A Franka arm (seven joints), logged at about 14 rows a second.
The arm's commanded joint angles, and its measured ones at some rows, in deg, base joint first. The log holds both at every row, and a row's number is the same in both.
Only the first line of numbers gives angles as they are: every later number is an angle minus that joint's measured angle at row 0.
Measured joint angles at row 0:
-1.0 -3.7 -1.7 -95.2 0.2 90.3 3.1
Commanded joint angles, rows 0 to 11:
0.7 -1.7 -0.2 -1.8 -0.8 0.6 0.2
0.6 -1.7 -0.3 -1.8 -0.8 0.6 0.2
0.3 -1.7 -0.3 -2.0 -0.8 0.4 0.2
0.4 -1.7 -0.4 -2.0 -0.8 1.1 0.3
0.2 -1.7 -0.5 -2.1 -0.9 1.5 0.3
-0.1 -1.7 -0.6 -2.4 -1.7 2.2 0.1
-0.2 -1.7 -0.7 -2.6 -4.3 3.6 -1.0
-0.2 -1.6 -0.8 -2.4 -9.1 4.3 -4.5
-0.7 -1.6 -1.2 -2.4 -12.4 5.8 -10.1
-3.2 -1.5 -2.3 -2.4 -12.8 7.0 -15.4
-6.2 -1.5 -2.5 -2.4 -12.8 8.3 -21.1
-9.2 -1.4 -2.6 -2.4 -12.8 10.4 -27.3
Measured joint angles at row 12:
-3.6 0.0 -2.6 -0.5 -12.0 6.4 -16.9
